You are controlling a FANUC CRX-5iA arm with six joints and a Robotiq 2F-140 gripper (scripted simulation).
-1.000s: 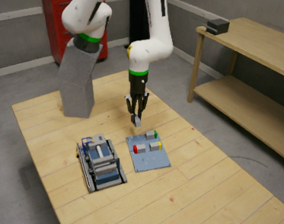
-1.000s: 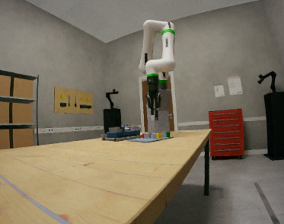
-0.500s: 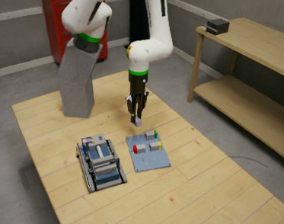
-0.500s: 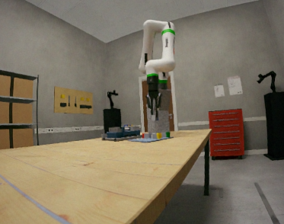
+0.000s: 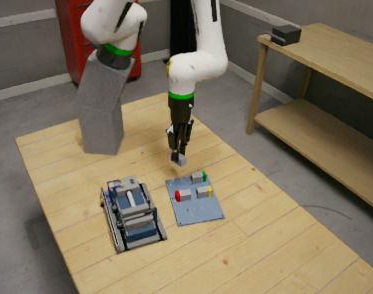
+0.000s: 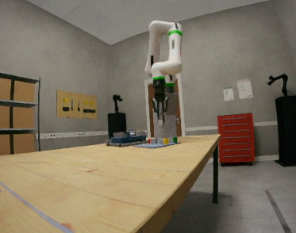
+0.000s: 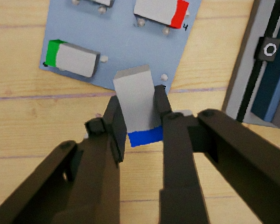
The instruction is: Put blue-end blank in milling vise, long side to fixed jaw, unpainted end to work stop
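My hand is 11 cm short of the dark work stop rod, 23 cm to the left of it and 10 cm above it. Round my hand: green-ended blank (4 cm ahead, 8 cm to the left, 16 cm below); red-ended blank (8 cm ahead, 4 cm to the right, 16 cm below); yellow-ended blank (12 cm ahead, 4 cm to the left, 16 cm below).
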